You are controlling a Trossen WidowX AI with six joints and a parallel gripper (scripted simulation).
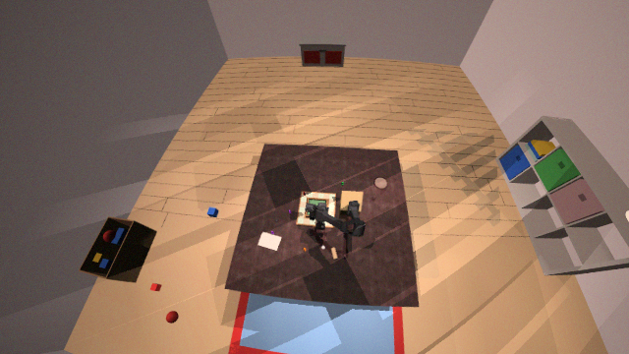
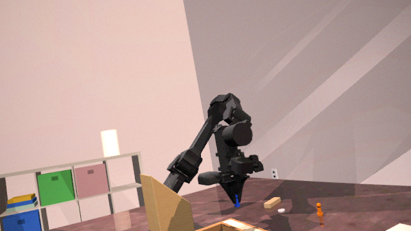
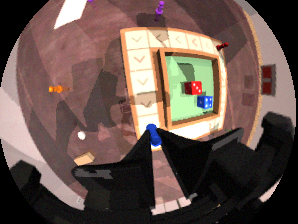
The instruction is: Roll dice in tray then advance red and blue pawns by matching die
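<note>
Right now the green tray is 12 cm to the right of my gripper tip, 7 cm below it and 3 cm ahead of it. Also, from my gripper tip: blue pawn (1 cm above); white disc (18 cm to the left, 8 cm below, 1 cm behind); orange pawn (19 cm to the left, 13 cm ahead, 7 cm below).
</note>
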